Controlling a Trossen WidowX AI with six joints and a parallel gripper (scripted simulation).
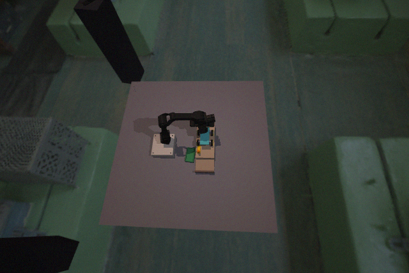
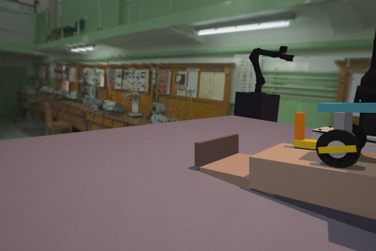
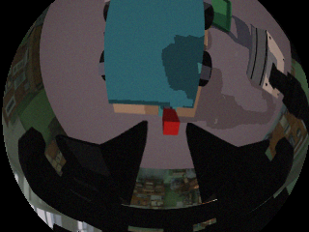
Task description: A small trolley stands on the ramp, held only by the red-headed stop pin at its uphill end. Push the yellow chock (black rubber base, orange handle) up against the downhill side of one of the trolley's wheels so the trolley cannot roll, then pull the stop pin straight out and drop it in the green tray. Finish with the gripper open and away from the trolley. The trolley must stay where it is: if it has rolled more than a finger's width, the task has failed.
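The red-headed stop pin is 10 mm to the left of my gripper tip and 30 mm below it. Also, from my gripper tip: trolley (30 mm ahead, 90 mm to the right, 50 mm below); yellow chock (190 mm to the right, 80 mm below); tan ramp (30 mm ahead, 90 mm to the right, 110 mm below).
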